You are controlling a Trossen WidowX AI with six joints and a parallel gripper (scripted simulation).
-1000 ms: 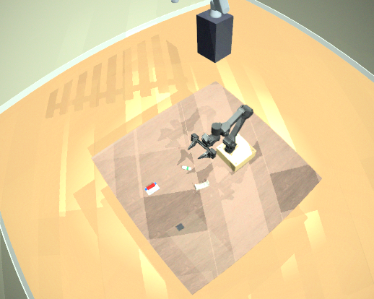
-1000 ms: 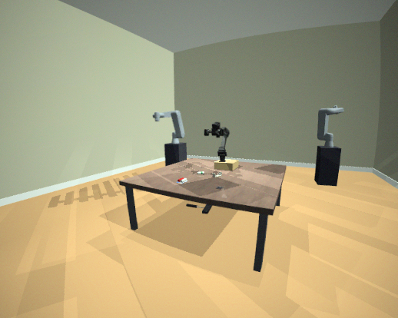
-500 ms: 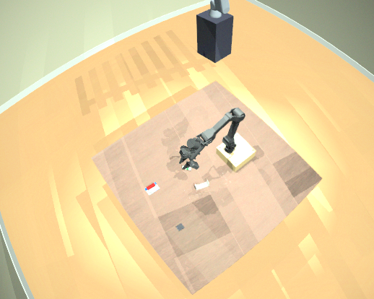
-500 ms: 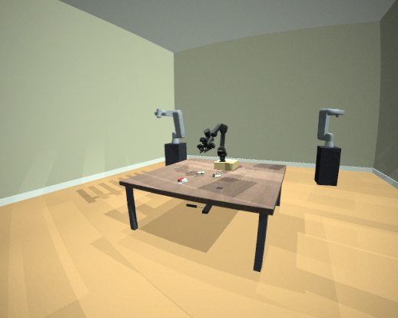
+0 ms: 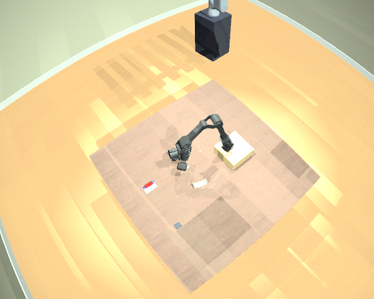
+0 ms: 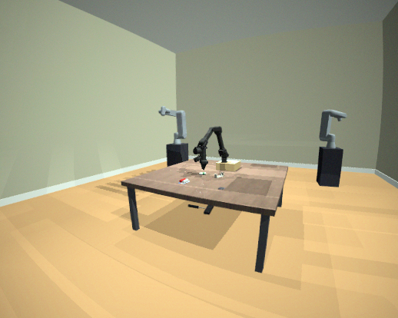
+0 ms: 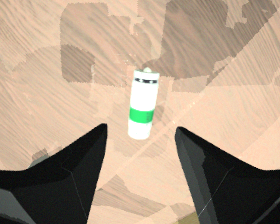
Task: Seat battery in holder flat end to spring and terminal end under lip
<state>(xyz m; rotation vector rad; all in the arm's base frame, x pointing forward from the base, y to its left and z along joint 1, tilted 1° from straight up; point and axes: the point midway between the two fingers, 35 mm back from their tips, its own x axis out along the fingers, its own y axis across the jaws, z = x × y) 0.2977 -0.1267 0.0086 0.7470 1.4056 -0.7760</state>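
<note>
My gripper tip is 4 cm above the battery. Round my gripper tip: dark square (34 cm ahead, 29 cm to the left, 5 cm below).
</note>
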